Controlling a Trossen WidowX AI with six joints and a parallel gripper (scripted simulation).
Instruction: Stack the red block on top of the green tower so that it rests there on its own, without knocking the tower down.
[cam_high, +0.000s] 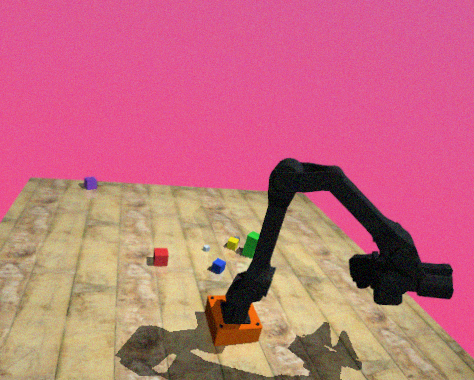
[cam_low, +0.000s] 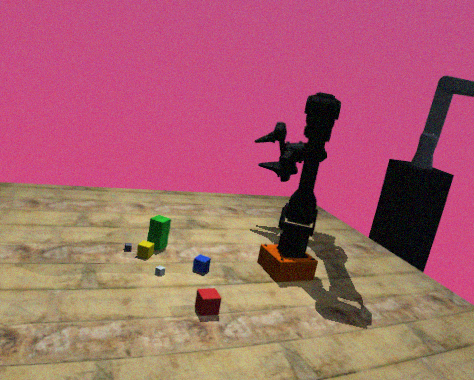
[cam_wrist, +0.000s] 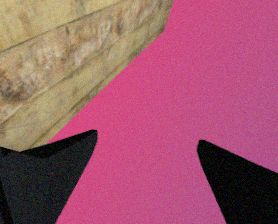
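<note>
The red block lies 52 cm to the left of my gripper tip, 25 cm ahead of it and 21 cm below it. From my gripper tip the other things lie so: yellow block: 35 cm ahead, 28 cm to the left, 22 cm below; small white cube: 37 cm to the left, 33 cm ahead, 23 cm below; blue block: 35 cm to the left, 23 cm ahead, 22 cm below.
</note>
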